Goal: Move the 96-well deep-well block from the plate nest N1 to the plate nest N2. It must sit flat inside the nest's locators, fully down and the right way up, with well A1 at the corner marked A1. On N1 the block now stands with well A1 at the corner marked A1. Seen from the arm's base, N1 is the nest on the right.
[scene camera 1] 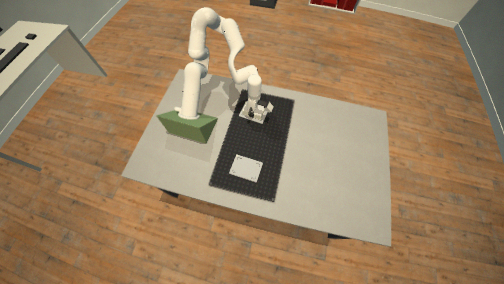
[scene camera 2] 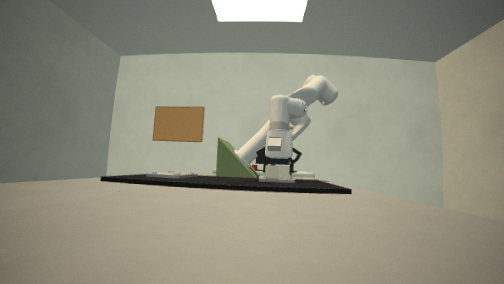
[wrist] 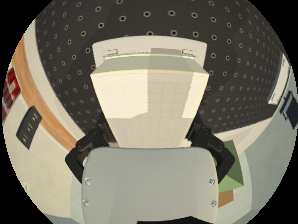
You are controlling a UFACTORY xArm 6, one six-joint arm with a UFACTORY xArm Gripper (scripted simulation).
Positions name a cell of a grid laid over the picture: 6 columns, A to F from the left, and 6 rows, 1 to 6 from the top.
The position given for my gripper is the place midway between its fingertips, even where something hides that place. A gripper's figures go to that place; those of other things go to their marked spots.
Labels:
My gripper (wrist: D3): 0.13 m from the lens. A deep-well block (wrist: D3): 0.08 m from the lens. A plate nest (wrist: C2) is 0.11 m from the lens.

